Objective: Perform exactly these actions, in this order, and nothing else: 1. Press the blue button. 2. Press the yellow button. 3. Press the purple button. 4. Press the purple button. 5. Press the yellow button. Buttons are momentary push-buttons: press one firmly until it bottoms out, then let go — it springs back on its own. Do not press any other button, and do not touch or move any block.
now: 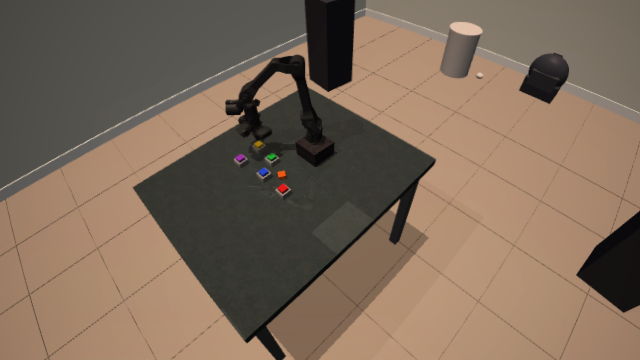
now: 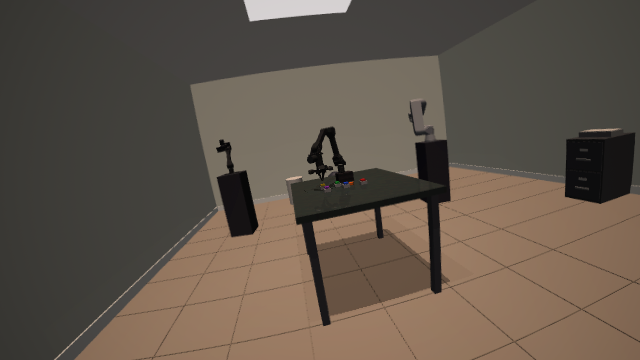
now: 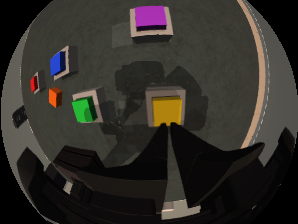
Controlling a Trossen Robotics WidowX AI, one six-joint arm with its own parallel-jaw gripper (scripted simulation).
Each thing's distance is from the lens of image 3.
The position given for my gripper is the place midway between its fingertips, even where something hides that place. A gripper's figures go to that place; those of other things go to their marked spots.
my gripper (image 3: 167, 127): 0.10 m
yellow button (image 3: 167, 110): 0.12 m
